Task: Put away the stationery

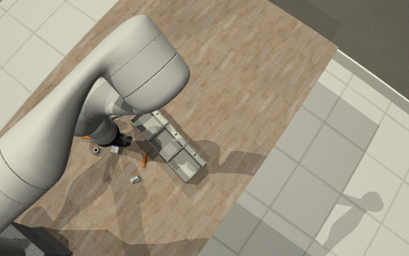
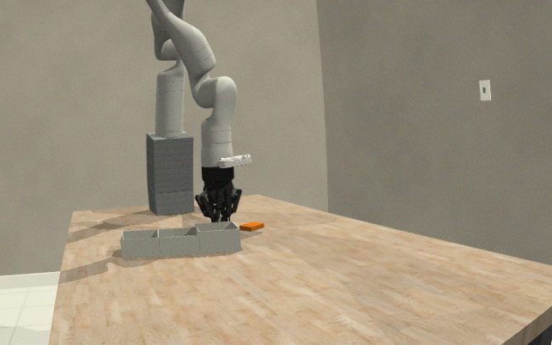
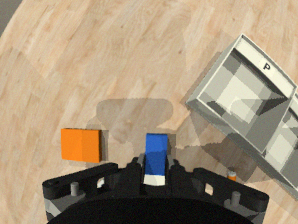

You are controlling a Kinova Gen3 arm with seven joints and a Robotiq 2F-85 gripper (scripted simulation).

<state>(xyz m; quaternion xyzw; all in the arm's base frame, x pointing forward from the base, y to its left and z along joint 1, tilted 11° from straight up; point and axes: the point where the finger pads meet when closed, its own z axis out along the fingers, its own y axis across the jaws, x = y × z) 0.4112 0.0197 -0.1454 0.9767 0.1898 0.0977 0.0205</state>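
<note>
Right now the black ring-like part is 5 cm behind my hand, 4 cm to the left of it and 2 cm below it. Also, from my hand: orange stick: 1 cm ahead, 10 cm to the right, 2 cm below; flat orange block: 2 cm behind, 9 cm to the left, 2 cm below; blue flat thing: 2 cm below.
</note>
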